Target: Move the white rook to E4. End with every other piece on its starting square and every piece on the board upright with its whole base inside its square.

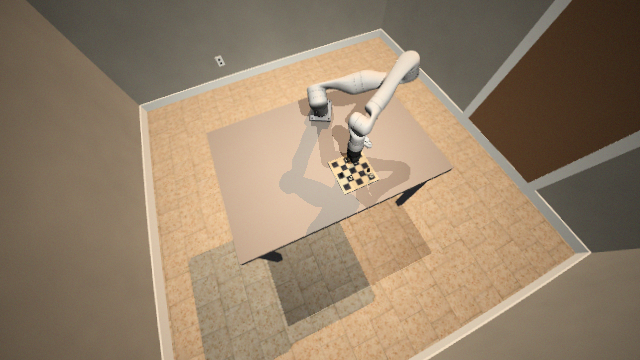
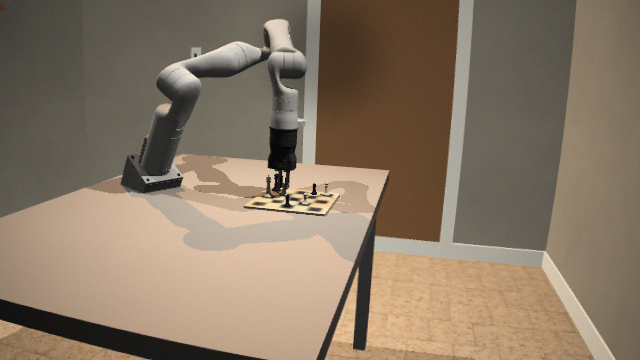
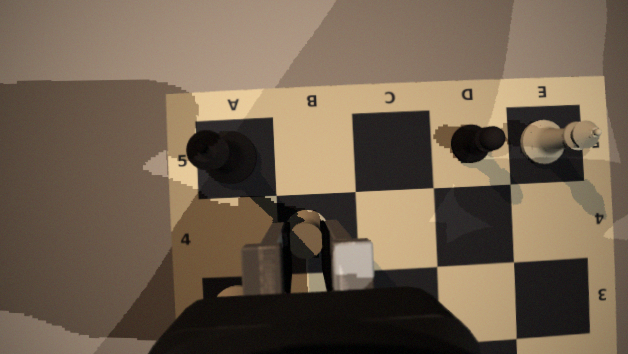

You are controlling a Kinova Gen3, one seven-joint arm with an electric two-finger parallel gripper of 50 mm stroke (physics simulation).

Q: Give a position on a white bishop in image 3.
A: At 542, 142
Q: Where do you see a chessboard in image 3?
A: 514, 249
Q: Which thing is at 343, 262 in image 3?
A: My gripper.
